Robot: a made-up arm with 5 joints.
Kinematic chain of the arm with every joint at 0, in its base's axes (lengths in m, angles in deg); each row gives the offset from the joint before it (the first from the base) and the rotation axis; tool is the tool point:
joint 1: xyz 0 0 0.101 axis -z
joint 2: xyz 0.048 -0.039 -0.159 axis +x
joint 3: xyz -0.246 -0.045 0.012 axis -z
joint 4: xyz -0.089 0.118 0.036 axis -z
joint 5: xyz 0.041 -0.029 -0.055 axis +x
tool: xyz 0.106 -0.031 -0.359
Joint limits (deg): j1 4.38..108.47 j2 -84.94..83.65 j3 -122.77..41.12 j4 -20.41..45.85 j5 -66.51..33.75
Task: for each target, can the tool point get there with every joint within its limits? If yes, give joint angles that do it. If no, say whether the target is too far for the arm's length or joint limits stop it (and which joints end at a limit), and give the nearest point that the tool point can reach.
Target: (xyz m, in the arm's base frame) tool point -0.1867 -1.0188 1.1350
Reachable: no: too far | nearest point -0.1988 -0.2897 0.2611 | short by 1.138 m
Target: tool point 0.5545 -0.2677 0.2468
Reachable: no: joint limits stop it (at a limit: joint 1, joint 4, joint 5) | nearest point 0.3066 -0.0644 0.1063 | short by 0.350 m
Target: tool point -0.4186 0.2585 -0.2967
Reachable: yes | joints 45.82 27.41 26.17 38.44 -57.34
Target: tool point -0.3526 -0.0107 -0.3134
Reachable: yes | joints 64.50 -11.44 -53.65 37.92 -28.82
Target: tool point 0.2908 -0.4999 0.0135
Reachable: no: joint limits stop it (at a limit: joint 1, joint 4, joint 5) | nearest point 0.0717 -0.3111 -0.0145 | short by 0.291 m
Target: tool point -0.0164 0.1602 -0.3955
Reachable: yes | joints 48.41 43.21 -58.19 27.89 -18.72
